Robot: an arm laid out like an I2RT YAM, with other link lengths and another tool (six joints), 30 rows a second.
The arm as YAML. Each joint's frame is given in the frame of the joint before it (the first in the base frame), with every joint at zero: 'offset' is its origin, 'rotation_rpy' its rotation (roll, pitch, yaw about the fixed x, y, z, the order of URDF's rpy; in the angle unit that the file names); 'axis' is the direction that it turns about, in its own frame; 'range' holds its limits. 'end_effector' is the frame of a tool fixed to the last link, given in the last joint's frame.
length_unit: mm
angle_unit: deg
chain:
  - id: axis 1
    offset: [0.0, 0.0, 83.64]
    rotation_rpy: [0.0, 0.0, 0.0]
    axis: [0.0, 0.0, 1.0]
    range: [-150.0, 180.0]
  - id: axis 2
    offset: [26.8, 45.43, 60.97]
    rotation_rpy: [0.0, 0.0, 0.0]
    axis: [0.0, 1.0, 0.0]
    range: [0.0, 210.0]
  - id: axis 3
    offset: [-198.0, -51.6, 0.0]
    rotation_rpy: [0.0, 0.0, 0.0]
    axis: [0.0, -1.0, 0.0]
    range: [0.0, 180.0]
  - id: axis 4
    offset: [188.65, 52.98, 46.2]
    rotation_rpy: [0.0, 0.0, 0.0]
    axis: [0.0, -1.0, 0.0]
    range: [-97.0, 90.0]
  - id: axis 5
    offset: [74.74, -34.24, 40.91]
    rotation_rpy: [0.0, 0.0, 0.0]
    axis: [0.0, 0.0, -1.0]
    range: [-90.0, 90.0]
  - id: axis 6
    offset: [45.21, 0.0, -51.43]
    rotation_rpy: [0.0, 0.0, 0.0]
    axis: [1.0, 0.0, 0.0]
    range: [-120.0, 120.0]
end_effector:
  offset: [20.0, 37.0, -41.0]
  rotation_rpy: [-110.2, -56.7, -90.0]
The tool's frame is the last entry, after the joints.
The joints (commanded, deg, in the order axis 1, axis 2, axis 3, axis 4, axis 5, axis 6), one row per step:
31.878, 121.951, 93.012, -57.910, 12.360, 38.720
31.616, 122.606, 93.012, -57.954, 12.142, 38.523
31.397, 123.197, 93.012, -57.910, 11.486, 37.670
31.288, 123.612, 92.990, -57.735, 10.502, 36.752
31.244, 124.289, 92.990, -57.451, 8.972, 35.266
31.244, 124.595, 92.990, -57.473, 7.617, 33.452
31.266, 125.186, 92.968, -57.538, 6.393, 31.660
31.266, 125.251, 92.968, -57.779, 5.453, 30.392
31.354, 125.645, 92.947, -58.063, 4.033, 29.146
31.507, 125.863, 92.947, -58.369, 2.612, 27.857
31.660, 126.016, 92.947, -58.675, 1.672, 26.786
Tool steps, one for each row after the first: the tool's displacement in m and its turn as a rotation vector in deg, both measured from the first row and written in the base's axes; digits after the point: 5 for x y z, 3 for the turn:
0.00020, -0.00123, -0.00305, -0.213, 0.740, -0.059
-0.00034, -0.00209, -0.00550, -0.063, 1.680, 0.584
-0.00121, -0.00200, -0.00693, 0.519, 2.547, 1.415
-0.00294, -0.00136, -0.00916, 1.444, 3.867, 2.889
-0.00533, -0.00129, -0.00957, 2.236, 5.058, 4.722
-0.00799, -0.00153, -0.01143, 2.779, 6.462, 6.532
-0.00997, -0.00179, -0.01084, 3.331, 7.321, 7.806
-0.01289, -0.00146, -0.01141, 4.148, 8.732, 9.136
-0.01588, -0.00087, -0.01102, 5.059, 9.974, 10.575
-0.01837, -0.00061, -0.01071, 5.604, 10.907, 11.780

